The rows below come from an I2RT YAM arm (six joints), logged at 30 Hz.
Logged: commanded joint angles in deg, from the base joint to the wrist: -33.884, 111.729, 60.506, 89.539, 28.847, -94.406; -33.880, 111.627, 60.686, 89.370, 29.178, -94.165; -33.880, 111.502, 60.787, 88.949, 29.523, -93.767; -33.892, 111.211, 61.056, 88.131, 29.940, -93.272; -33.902, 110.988, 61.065, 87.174, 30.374, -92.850; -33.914, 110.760, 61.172, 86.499, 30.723, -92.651; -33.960, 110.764, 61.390, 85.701, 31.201, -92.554; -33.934, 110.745, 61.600, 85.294, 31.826, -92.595; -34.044, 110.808, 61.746, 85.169, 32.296, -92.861; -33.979, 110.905, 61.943, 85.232, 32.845, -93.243; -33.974, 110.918, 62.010, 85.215, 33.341, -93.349; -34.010, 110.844, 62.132, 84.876, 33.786, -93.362; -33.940, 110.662, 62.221, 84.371, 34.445, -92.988; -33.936, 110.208, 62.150, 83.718, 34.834, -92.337; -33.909, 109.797, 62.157, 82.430, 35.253, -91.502; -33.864, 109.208, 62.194, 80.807, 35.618, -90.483; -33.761, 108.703, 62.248, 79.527, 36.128, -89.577; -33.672, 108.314, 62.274, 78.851, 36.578, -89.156; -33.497, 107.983, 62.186, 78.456, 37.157, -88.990; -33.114, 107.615, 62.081, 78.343, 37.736, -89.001; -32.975, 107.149, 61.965, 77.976, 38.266, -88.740; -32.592, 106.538, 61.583, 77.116, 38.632, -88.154
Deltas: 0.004, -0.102, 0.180, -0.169, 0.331, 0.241; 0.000, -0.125, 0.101, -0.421, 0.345, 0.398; -0.012, -0.291, 0.269, -0.818, 0.417, 0.495; -0.010, -0.223, 0.009, -0.957, 0.434, 0.422; -0.012, -0.228, 0.107, -0.675, 0.349, 0.199; -0.046, 0.004, 0.218, -0.798, 0.478, 0.097; 0.026, -0.019, 0.210, -0.407, 0.625, -0.041; -0.110, 0.063, 0.146, -0.125, 0.470, -0.266; 0.065, 0.097, 0.197, 0.063, 0.549, -0.382; 0.005, 0.013, 0.067, -0.017, 0.496, -0.106; -0.036, -0.074, 0.122, -0.339, 0.445, -0.013; 0.070, -0.182, 0.089, -0.505, 0.659, 0.374; 0.004, -0.454, -0.071, -0.653, 0.389, 0.651; 0.027, -0.411, 0.007, -1.288, 0.419, 0.835; 0.045, -0.589, 0.037, -1.623, 0.365, 1.019; 0.103, -0.505, 0.054, -1.280, 0.510, 0.906; 0.089, -0.389, 0.026, -0.676, 0.450, 0.421; 0.175, -0.331, -0.088, -0.395, 0.579, 0.166; 0.383, -0.368, -0.105, -0.113, 0.579, -0.011; 0.139, -0.466, -0.116, -0.367, 0.530, 0.261; 0.383, -0.611, -0.382, -0.860, 0.366, 0.586
